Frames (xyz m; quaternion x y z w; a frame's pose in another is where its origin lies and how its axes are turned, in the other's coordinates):
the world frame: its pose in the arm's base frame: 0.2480 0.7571 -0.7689 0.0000 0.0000 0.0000 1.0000
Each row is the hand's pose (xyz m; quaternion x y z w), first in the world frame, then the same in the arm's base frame.
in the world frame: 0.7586 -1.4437 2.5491 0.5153 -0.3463 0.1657 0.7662
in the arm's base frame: 1.0066 -0.6866 1.7802 0.5153 -0.3463 0.1657 0.7662
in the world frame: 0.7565 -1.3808 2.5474 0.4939 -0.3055 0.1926 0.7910
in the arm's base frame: 1.0045 -0.6237 1.7785 0.4939 -0.3055 0.1926 0.7910
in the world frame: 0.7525 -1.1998 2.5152 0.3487 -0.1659 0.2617 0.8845
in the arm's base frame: 1.0005 -0.4427 1.7463 0.3487 -0.1659 0.2617 0.8845
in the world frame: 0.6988 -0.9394 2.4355 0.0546 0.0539 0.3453 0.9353
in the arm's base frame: 0.9468 -0.1823 1.6666 0.0546 0.0539 0.3453 0.9353
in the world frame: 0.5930 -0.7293 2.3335 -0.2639 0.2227 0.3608 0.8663
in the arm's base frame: 0.8410 0.0278 1.5646 -0.2639 0.2227 0.3608 0.8663
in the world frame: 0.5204 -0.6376 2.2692 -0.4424 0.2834 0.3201 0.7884
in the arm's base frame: 0.7684 0.1195 1.5003 -0.4424 0.2834 0.3201 0.7884
